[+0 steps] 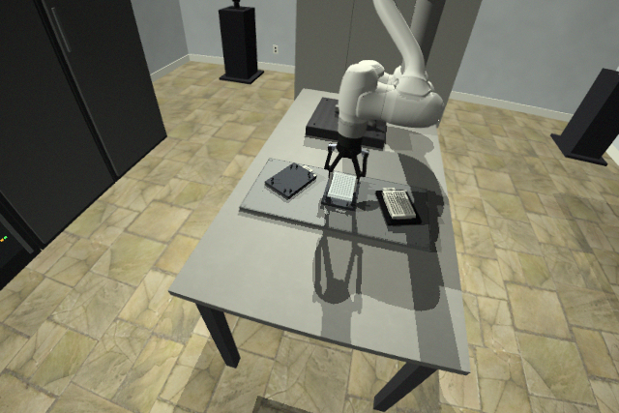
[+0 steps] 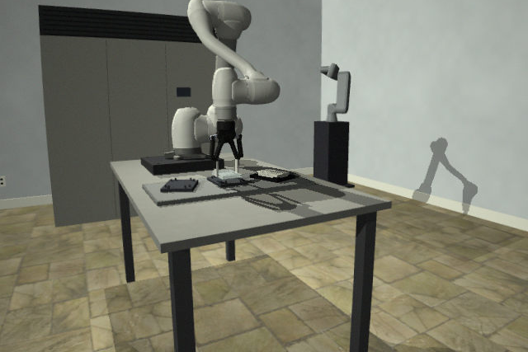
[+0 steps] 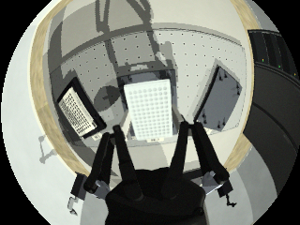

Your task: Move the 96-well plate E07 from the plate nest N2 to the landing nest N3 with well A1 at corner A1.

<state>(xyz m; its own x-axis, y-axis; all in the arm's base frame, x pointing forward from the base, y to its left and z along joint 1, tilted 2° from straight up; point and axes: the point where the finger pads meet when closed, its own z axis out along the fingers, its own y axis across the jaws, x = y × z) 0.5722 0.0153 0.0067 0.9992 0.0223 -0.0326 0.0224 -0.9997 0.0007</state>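
Now: the landing nest N3 50 mm below my hand. Also, from my hand: plate nest N2: 200 mm to the right, 50 mm below.
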